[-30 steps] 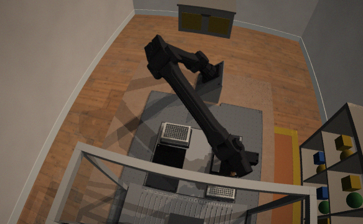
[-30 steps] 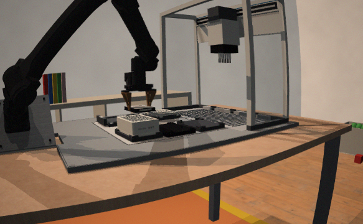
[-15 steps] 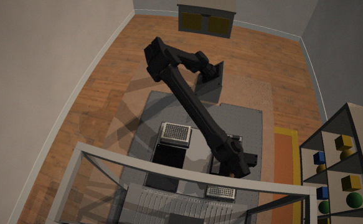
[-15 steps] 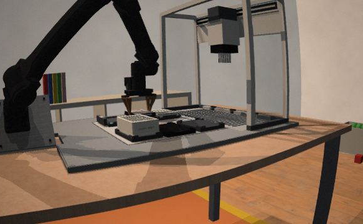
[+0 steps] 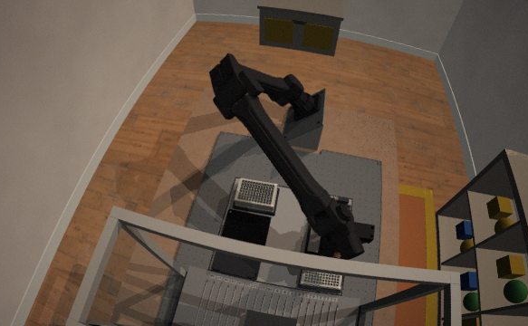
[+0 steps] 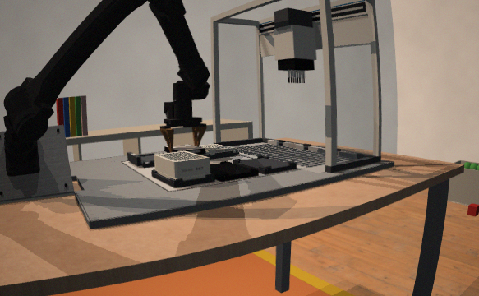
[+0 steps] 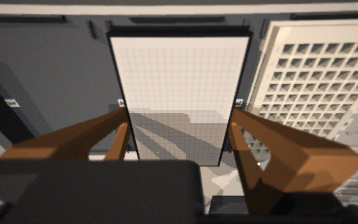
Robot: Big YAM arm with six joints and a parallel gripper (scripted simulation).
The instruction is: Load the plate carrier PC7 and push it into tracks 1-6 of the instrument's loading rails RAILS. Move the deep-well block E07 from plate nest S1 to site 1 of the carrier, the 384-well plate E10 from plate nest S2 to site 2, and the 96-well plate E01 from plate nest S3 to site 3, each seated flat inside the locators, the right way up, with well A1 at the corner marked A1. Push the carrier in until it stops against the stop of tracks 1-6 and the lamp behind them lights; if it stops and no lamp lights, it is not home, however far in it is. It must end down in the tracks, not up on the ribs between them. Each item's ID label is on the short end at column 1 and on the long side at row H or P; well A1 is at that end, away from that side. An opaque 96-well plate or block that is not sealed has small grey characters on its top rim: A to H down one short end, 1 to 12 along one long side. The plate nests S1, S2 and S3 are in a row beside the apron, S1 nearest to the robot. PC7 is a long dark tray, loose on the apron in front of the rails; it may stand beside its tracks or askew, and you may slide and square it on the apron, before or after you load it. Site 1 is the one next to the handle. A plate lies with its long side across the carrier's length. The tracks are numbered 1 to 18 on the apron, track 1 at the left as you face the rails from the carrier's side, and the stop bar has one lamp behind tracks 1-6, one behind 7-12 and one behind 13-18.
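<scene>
My gripper is now 1 cm above the dark carrier PC7. The rest, counted from my hand: nest S1 (25 cm to the right, 12 cm behind, 2 cm below); then 96-well plate E01 (10 cm ahead, 1 cm below); then nest S2 (26 cm to the right, 2 cm below, 1 cm behind).
</scene>
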